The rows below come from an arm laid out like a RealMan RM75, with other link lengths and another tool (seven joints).
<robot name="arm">
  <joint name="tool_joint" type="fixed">
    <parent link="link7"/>
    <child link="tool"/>
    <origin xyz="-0.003 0.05 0.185" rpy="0 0.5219 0.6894"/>
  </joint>
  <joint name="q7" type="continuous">
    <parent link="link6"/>
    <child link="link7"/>
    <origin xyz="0.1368 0 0" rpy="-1.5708 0 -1.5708"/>
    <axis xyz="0 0 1"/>
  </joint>
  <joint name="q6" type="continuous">
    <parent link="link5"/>
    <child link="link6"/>
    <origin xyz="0 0 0" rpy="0 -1.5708 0"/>
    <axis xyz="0 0 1"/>
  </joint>
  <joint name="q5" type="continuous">
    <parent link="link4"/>
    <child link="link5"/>
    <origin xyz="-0.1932 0 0" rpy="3.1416 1.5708 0"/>
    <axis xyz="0 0 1"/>
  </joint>
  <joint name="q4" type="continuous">
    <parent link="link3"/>
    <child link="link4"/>
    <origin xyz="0 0 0" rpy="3.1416 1.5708 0"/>
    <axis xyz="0 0 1"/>
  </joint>
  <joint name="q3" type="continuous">
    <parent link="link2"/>
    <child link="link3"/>
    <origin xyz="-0.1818 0 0" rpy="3.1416 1.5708 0"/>
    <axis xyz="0 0 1"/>
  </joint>
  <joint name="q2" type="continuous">
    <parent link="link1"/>
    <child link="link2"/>
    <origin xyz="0 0 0" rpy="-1.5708 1.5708 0"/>
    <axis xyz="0 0 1"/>
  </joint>
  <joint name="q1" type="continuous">
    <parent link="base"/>
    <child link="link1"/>
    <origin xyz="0 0 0.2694" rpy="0 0 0"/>
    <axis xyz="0 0 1"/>
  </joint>
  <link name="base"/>
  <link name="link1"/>
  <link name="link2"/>
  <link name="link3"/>
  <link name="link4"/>
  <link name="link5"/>
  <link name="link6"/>
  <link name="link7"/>
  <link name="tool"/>
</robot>
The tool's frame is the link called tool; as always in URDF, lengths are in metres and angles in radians. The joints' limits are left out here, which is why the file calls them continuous.
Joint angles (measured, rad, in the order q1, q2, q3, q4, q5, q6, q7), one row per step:
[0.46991 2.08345 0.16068 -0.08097 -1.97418 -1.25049 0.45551]
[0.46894 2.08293 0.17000 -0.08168 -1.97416 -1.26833 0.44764]
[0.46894 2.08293 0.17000 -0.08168 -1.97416 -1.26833 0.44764]
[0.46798 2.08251 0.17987 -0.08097 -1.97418 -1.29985 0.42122]
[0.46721 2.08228 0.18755 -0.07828 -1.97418 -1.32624 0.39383]
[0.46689 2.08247 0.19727 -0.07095 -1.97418 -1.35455 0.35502]
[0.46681 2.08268 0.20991 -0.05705 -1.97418 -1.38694 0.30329]
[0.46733 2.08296 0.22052 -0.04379 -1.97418 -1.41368 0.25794]
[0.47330 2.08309 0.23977 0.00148 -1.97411 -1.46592 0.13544]
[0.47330 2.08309 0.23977 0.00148 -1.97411 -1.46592 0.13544]
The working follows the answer.
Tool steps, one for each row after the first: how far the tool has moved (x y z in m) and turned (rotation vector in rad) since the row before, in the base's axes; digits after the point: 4 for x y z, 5 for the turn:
[-0.0038 0.0002 0.0049 0.01428 0.00248 0.01273]
[0.0000 0.0000 0.0000 0.00000 0.00000 0.00000]
[-0.0088 -0.0003 0.0068 0.02281 -0.00767 0.03065]
[-0.0080 -0.0006 0.0053 0.02004 -0.00956 0.02758]
[-0.0099 -0.0010 0.0055 0.02473 -0.01384 0.03233]
[-0.0124 -0.0015 0.0061 0.03174 -0.01680 0.03856]
[-0.0107 -0.0016 0.0052 0.02834 -0.01436 0.03240]
[-0.0277 -0.0042 0.0088 0.06703 -0.04041 0.07705]
[0.0000 0.0000 0.0000 0.00000 0.00000 0.00000]

Tool pose at each row, in the base's axes (x y z in m, rotation vector in rad; rounded; the steps above come from the unrounded poses):
[0.2570 0.4617 0.0186 -0.85436 -1.22891 -1.10668]
[0.2532 0.4619 0.0235 -0.83582 -1.22151 -1.10267]
[0.2532 0.4619 0.0235 -0.83582 -1.22151 -1.10267]
[0.2444 0.4616 0.0302 -0.79376 -1.22222 -1.09403]
[0.2363 0.4610 0.0355 -0.75514 -1.22510 -1.08715]
[0.2265 0.4600 0.0410 -0.70775 -1.22952 -1.08076]
[0.2141 0.4585 0.0471 -0.64945 -1.23306 -1.07408]
[0.2033 0.4569 0.0523 -0.59915 -1.23472 -1.06909]
[0.1757 0.4527 0.0611 -0.47708 -1.24233 -1.05808]
[0.1757 0.4527 0.0611 -0.47708 -1.24233 -1.05808]

